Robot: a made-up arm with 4 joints. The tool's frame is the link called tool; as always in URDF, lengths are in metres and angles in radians.
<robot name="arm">
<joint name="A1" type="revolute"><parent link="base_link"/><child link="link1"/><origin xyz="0.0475 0.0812 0.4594" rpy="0 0 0"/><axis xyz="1 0 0"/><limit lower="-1.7" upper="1.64" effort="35" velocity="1.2"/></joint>
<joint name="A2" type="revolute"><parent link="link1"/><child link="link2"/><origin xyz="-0.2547 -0.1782 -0.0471" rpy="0 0 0"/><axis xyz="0 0 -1"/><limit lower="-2.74" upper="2.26" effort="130" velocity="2.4"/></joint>
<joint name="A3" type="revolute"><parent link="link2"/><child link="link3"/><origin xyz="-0.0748 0.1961 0.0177" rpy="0 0 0"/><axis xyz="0.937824 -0.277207 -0.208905"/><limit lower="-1.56" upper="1.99" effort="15" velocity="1.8"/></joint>
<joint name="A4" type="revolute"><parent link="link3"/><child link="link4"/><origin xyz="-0.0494 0.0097 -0.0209" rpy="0 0 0"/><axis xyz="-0.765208 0.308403 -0.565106"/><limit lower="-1.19" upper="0.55" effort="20" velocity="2.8"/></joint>
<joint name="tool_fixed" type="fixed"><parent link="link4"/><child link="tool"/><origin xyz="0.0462 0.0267 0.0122" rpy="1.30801 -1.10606 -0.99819"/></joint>
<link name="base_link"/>
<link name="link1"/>
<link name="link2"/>
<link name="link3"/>
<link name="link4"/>
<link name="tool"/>
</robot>
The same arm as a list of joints. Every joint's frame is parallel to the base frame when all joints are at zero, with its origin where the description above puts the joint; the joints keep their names.
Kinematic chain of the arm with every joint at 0, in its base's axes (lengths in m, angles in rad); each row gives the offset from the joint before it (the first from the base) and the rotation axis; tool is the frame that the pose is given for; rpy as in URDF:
A1: xyz 0.0475 0.0812 0.4594 axis +x
A2: xyz -0.2547 -0.1782 -0.0471 axis -z
A3: xyz -0.0748 0.1961 0.0177 axis 0.937824 -0.277207 -0.208905
A4: xyz -0.0494 0.0097 -0.0209 axis -0.765208 0.308403 -0.565106
tool: xyz 0.0462 0.0267 0.0122 rpy 1.308 -1.1061 -0.9982
Joint limits (rad, base to tool): -1.7..1.64 -2.74..2.26 -1.56..1.99 -1.19..0.55

